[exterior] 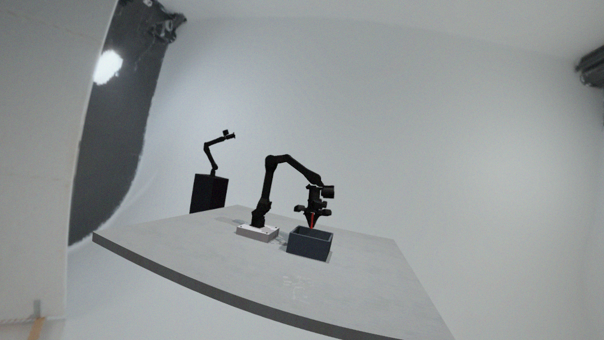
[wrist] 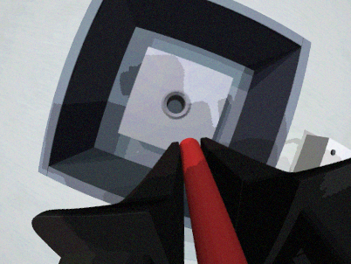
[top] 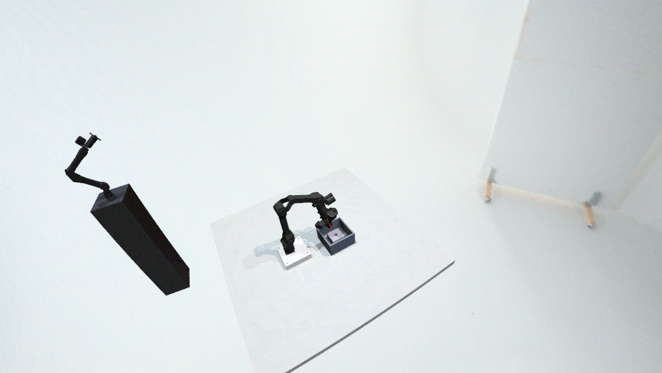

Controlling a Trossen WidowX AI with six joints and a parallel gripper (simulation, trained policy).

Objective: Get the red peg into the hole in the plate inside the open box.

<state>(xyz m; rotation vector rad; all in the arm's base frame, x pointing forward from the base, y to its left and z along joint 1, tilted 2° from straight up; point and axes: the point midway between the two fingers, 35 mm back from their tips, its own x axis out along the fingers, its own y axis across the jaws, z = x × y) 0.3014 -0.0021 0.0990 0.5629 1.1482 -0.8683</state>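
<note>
Now: gripper tip 3 cm below the red peg, 1 cm to the right of it and 1 cm past it. Round my gripper tip: dark grey box 9 cm below, 2 cm to the right, 2 cm ahead.
</note>
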